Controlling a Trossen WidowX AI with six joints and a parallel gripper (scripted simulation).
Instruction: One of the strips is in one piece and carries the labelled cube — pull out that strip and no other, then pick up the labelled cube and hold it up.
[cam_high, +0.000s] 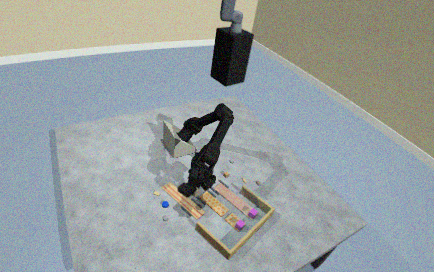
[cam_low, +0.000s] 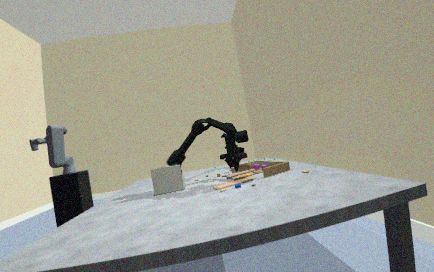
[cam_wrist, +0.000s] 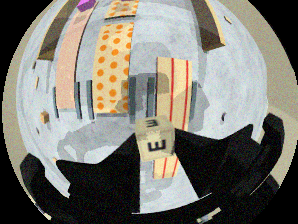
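Right now the blue disc is 130 mm to the right of my gripper tip, 50 mm below it and 40 mm behind it. Round my gripper tip: labelled cube 10 mm above.
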